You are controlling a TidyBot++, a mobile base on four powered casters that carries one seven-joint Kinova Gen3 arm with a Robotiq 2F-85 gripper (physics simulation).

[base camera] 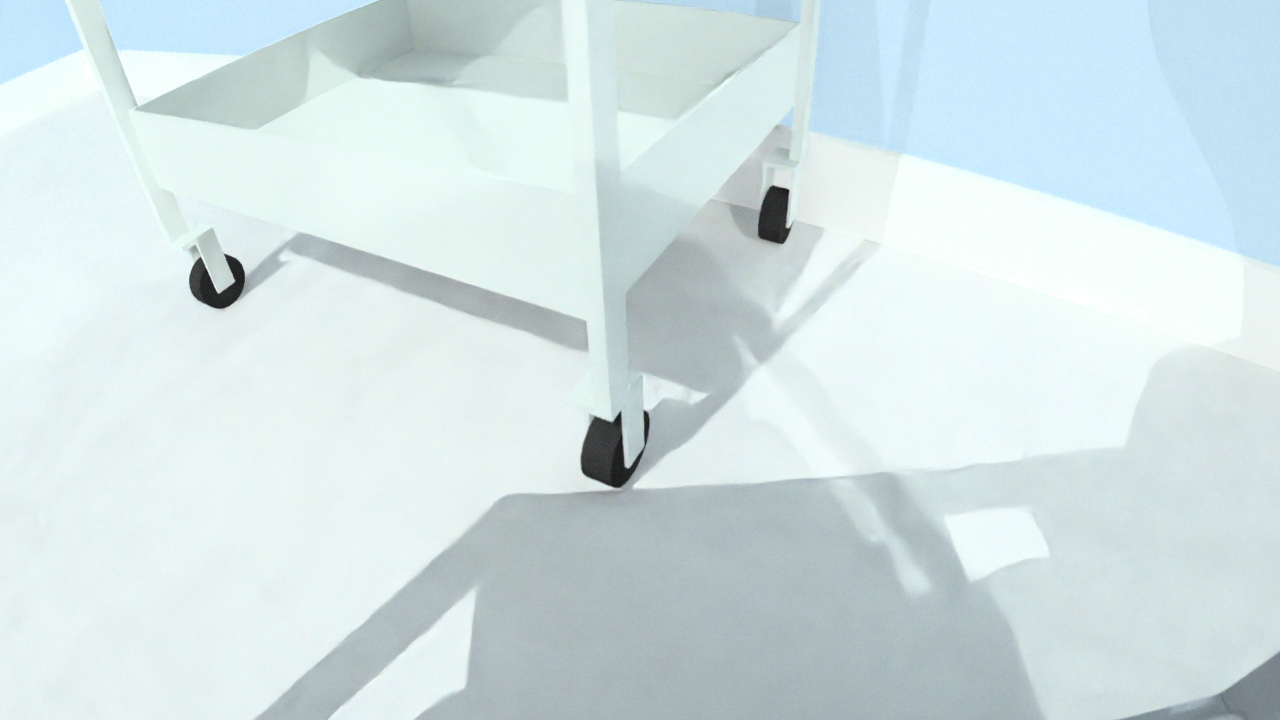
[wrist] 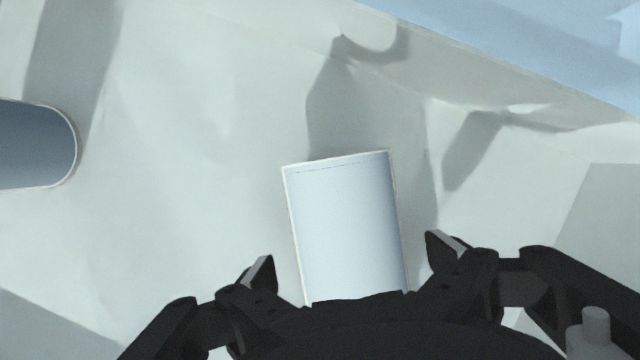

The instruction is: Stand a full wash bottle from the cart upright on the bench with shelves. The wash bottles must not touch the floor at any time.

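Frame: origin at the arm's base, x ahead, y left, z up, level; centimetres.
Seen in the pictures: gripper, fingertip midpoint: [wrist: 350, 259].
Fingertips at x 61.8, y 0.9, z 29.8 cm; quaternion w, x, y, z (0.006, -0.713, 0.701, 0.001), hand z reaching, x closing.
Observation:
Offsets run from my fingertips to a thing's top centre. "*": to the spot under its first point. Level surfaces: height alone.
A pale blue-white wash bottle {* dx +3.6, dy -0.2, dz +2.8 cm} [wrist: 345, 205] lies on its side in the upper tray of the white cart [wrist: 190, 210] [base camera: 601, 223]. Its flat base end points away from my gripper, and its neck and cap are hidden behind the gripper's black body. My gripper [wrist: 350, 259] is open and empty. In the wrist view its fingertips appear on either side of the bottle's body, with a gap at each side; the height between them is hard to judge. Part of another bottle {* dx +9.3, dy +17.7, dz +0.0 cm} [wrist: 35, 145] shows at the left edge of that view. The bench with shelves does not show.
The tray's raised far wall [wrist: 450, 85] runs near the blue room wall [wrist: 565, 40] [base camera: 1056, 107]. In the base camera view, the cart's lower tray {* dx -17.9, dy +12.8, dz -51.3 cm} [base camera: 358, 179] and its near corner wheel {* dx -26.0, dy -0.3, dz -65.4 cm} [base camera: 606, 452] stand ahead on the pale floor {dz -69.4 cm} [base camera: 402, 429].

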